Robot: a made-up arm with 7 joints. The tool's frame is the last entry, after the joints. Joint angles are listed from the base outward. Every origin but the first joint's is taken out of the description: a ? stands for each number. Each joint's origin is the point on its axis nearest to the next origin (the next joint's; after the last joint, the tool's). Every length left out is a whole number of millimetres.
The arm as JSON. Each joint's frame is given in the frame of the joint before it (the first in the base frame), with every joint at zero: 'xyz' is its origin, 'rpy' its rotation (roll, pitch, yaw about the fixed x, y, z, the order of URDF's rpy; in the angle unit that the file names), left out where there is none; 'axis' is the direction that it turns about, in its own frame. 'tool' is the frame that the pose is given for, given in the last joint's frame.
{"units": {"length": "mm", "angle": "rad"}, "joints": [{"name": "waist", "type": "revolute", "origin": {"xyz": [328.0, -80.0, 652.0], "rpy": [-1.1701, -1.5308, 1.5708]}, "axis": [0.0, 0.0, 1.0]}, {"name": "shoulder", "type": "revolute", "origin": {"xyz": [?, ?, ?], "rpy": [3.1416, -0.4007, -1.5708]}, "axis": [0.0, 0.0, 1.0]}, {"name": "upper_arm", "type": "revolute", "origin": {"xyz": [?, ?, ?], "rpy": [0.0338, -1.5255, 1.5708]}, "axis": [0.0, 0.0, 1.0]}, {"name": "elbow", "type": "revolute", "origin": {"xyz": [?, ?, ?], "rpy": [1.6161, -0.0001, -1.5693]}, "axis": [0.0, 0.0, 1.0]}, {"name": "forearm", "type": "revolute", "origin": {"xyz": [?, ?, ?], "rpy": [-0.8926, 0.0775, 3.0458]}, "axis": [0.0, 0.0, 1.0]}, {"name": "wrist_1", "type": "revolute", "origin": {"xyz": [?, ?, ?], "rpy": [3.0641, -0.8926, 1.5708]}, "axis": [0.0, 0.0, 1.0]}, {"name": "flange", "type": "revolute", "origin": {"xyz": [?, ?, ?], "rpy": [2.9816, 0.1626, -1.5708]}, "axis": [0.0, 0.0, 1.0]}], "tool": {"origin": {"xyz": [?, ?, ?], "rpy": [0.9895, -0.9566, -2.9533]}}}
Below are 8 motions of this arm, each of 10 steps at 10 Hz.
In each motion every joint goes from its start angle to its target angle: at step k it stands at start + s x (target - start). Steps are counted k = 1, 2, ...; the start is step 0. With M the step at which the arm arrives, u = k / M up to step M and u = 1 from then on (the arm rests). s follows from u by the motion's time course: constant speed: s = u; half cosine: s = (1 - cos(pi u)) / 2; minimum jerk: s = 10 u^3 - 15 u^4 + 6 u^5.
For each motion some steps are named. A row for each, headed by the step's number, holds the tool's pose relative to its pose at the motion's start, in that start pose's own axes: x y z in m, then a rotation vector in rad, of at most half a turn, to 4 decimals.
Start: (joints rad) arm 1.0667 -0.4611 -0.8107 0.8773 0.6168 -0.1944 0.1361
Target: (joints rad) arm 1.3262 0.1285 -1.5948 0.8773 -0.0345 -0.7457 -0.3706
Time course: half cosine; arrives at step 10
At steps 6, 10:
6: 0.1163 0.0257 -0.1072 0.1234 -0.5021 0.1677
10: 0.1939 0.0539 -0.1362 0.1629 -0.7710 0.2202

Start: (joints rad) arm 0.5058 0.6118 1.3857 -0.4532 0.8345 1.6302 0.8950
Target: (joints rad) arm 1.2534 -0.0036 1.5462 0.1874 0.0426 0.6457 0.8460
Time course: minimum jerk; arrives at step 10
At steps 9, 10:
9: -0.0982 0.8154 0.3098 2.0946 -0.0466 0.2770
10: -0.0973 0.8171 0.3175 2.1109 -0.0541 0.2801

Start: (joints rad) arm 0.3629 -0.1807 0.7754 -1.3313 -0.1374 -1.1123 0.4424
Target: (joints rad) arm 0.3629 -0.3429 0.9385 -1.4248 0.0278 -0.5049 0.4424
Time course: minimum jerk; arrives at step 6
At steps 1, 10:
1: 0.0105 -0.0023 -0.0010 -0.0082 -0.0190 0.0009
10: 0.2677 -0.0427 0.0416 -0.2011 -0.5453 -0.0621

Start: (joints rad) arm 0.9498 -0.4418 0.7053 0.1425 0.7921 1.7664 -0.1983
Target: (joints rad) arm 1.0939 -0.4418 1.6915 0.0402 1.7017 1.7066 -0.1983
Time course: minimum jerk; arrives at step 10
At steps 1, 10:
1: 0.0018 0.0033 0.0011 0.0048 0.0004 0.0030
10: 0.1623 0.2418 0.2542 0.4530 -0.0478 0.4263

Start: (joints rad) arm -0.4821 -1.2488 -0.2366 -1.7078 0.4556 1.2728 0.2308
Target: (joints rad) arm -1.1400 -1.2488 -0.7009 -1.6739 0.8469 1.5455 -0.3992
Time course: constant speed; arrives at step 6
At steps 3, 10:
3: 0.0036 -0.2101 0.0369 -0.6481 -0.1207 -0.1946
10: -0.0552 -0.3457 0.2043 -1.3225 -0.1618 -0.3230

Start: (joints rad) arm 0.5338 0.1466 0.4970 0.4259 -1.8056 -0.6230 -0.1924
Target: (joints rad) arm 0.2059 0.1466 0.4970 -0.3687 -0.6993 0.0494 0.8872
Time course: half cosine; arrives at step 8
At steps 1, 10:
1: -0.0150 -0.0046 0.0077 0.0093 0.0384 -0.0042
10: -0.2210 -0.0858 0.3185 0.0915 0.6502 -0.4802

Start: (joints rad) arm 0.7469 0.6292 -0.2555 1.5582 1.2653 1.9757 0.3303
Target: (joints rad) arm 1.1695 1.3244 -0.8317 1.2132 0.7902 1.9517 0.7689
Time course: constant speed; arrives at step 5
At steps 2, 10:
2: -0.0317 0.0636 -0.0323 0.2235 -0.1475 -0.2943
10: -0.0042 0.1189 -0.0429 0.4761 -0.4783 -0.6515

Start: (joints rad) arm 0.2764 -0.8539 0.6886 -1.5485 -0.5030 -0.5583 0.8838
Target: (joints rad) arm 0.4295 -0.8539 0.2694 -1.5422 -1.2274 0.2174 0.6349
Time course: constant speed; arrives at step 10
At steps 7, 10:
7: -0.0791 -0.2092 0.2769 -0.9217 0.0114 0.1219
10: -0.0333 -0.2026 0.4142 -1.2430 -0.0352 0.3466

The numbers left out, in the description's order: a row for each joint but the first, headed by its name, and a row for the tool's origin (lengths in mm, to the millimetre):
shoulder: 18.0 -123.0 0.0
upper_arm: -34.0 -34.0 0.0
elbow: 195.0 301.0 0.0
forearm: 17.0 109.0 0.0
wrist_1: -16.0 200.0 0.0
flange: 226.0 90.0 0.0
tool: -25.0 -213.0 0.0

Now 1 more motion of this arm.
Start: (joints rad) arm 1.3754 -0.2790 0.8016 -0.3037 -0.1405 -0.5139 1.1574
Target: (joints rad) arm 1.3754 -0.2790 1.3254 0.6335 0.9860 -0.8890 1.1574
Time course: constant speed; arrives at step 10
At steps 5, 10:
5: -0.0573 0.3865 -0.0021 0.9437 0.3499 0.0696
10: -0.0443 0.6797 0.3210 1.8034 0.6847 -0.2937

